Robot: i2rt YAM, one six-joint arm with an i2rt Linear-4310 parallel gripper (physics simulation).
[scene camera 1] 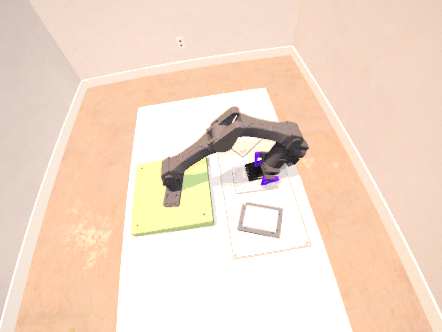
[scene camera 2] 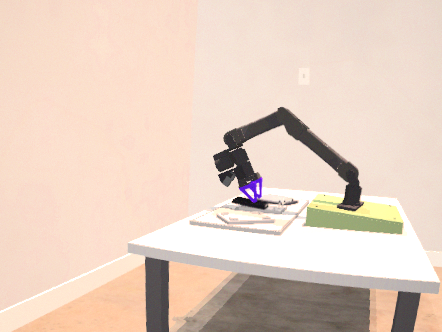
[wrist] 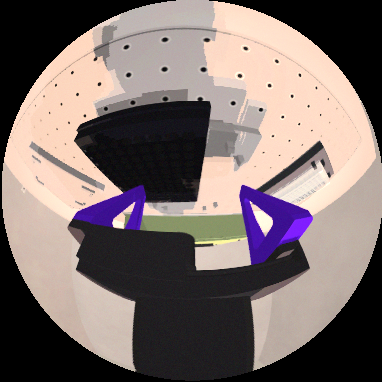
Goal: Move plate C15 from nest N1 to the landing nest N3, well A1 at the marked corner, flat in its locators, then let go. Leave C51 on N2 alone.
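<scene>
A black well plate (scene camera 1: 252,172) (scene camera 2: 243,202) (wrist: 150,150) lies turned on or over the pale middle nest (scene camera 1: 256,190); its label and marked corner cannot be read. My gripper (scene camera 1: 264,170) (scene camera 2: 255,199) (wrist: 191,189) is open and empty, its purple fingers wide apart close above the black plate's end nearest the arm's base. A white plate (wrist: 304,186) sits in the back nest, beyond the right finger in the wrist view. The front nest (scene camera 1: 261,205) (scene camera 2: 250,220), a raised rectangular frame, holds no plate. Nest and plate labels are too small to read.
The nests stand on a perforated board (scene camera 1: 272,250) (scene camera 2: 240,228) (wrist: 280,100) on the white table (scene camera 1: 200,280) (scene camera 2: 280,260). The arm's base stands on a yellow-green block (scene camera 1: 150,215) (scene camera 2: 350,221) beside the board. The arm covers part of the back nest in scene camera 1.
</scene>
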